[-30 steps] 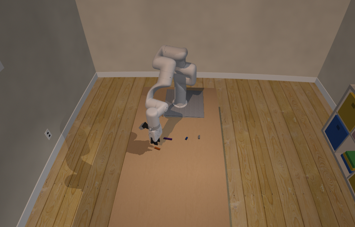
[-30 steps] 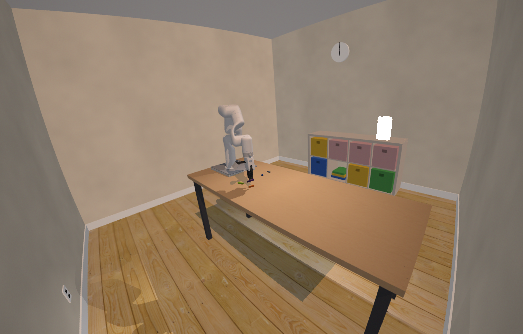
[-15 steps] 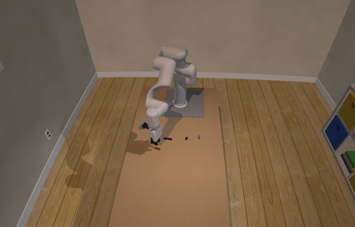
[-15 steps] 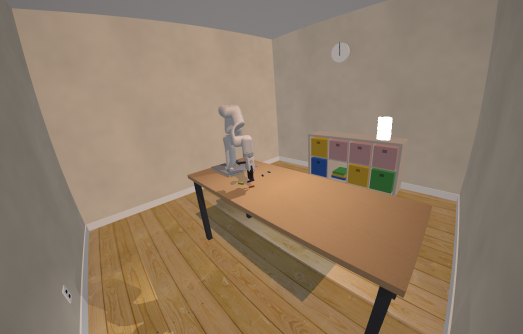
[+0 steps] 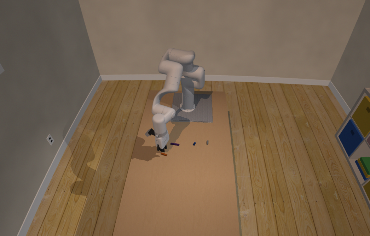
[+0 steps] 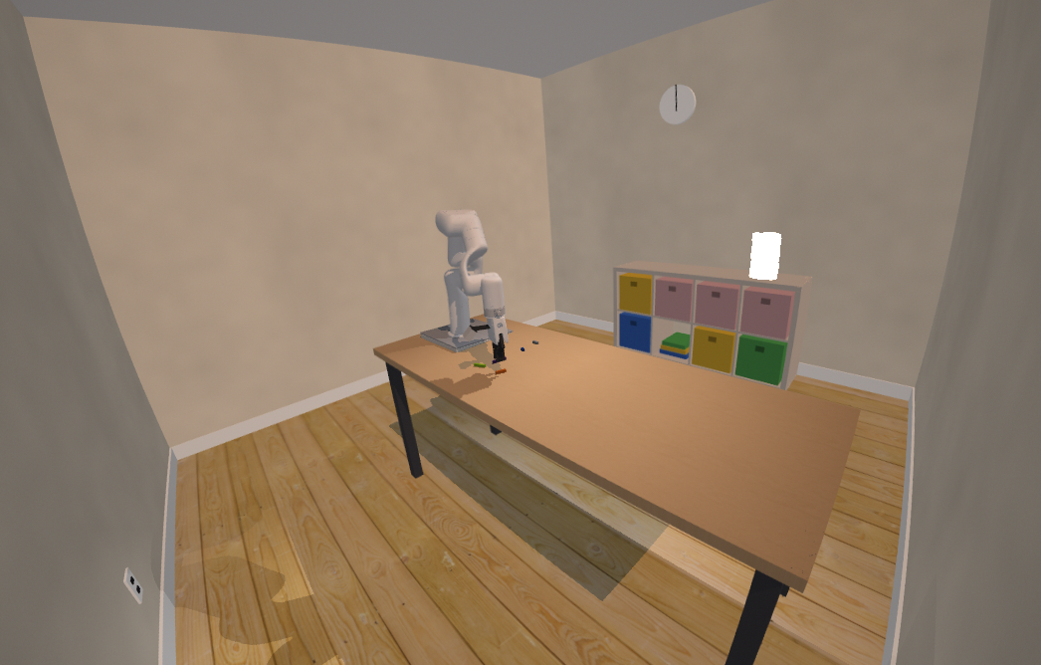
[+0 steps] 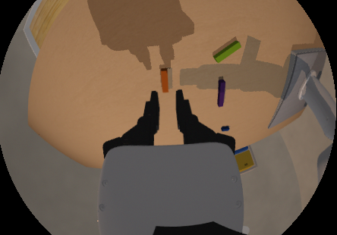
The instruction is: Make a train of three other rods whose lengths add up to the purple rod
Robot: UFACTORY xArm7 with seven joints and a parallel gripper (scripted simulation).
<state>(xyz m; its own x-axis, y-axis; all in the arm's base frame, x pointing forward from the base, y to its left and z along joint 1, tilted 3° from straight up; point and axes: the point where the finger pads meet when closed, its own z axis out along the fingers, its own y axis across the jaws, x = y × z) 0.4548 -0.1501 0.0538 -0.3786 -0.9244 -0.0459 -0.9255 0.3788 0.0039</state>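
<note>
My gripper is now 70 mm above the orange rod. Round my hand: grey rod 100 mm behind, 300 mm to the left, 70 mm below; lime rod 110 mm behind, 10 mm to the right, 70 mm below; purple rod 90 mm behind, 70 mm to the left, 70 mm below.
</note>
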